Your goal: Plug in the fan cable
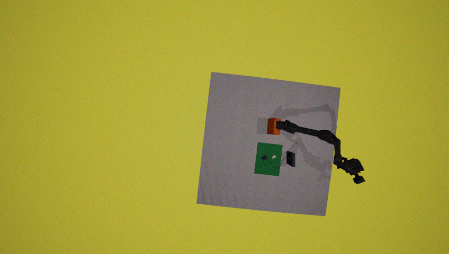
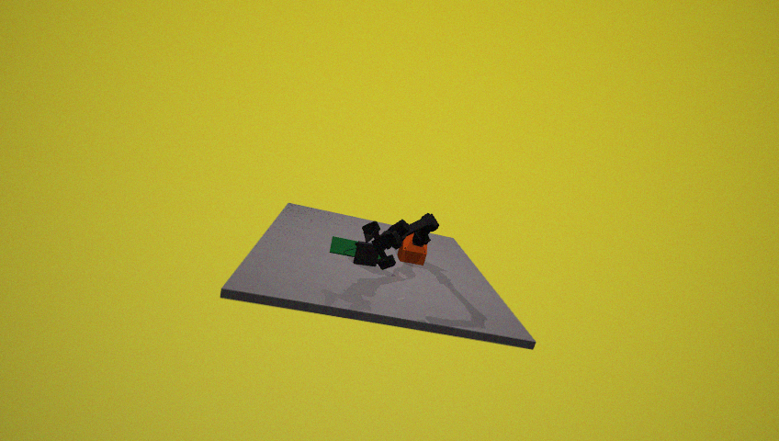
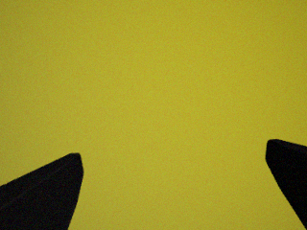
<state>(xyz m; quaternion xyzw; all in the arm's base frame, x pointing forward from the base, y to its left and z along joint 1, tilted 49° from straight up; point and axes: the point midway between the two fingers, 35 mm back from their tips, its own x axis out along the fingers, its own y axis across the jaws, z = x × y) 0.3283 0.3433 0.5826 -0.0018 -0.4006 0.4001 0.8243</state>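
My gripper tip is now 740 mm to the left of the fan plug and 260 mm above it. From my gripper tip the other things lie so: black fan (40 mm behind, 510 mm to the right, 210 mm below); white four-pin header (30 mm behind, 640 mm to the right, 270 mm below); green board (690 mm to the right, 280 mm below).
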